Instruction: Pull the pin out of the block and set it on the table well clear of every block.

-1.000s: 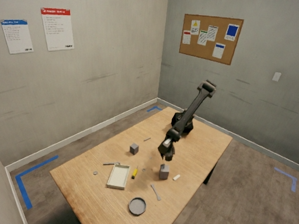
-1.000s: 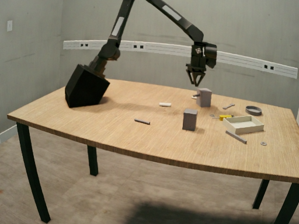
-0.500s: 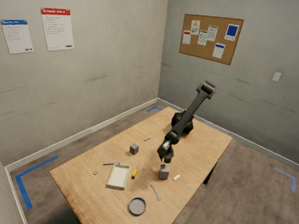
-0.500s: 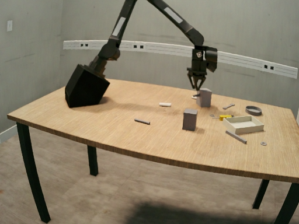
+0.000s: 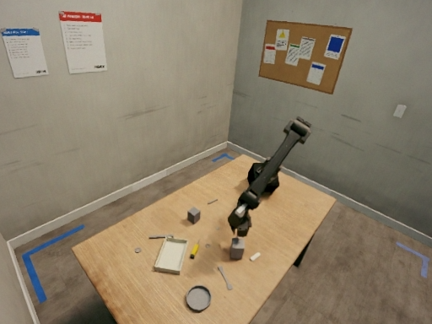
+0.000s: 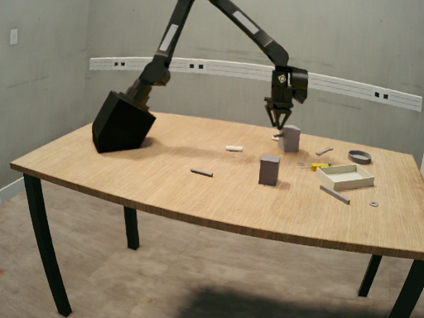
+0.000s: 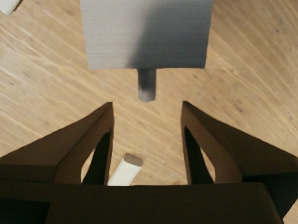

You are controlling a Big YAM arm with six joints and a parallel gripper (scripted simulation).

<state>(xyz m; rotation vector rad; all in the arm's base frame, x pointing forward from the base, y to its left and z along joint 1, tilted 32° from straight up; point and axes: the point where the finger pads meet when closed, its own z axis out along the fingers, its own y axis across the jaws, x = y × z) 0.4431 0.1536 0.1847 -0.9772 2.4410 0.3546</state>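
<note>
The short grey pin is 20 mm ahead of my hand, 20 mm to the left of it and 30 mm below it. Also, from my hand: spanner: 160 mm ahead, 110 mm to the left, 80 mm below; then white tray: 300 mm ahead, 130 mm to the right, 80 mm below; then grey ring dish: 310 mm ahead, 110 mm to the left, 80 mm below.
</note>
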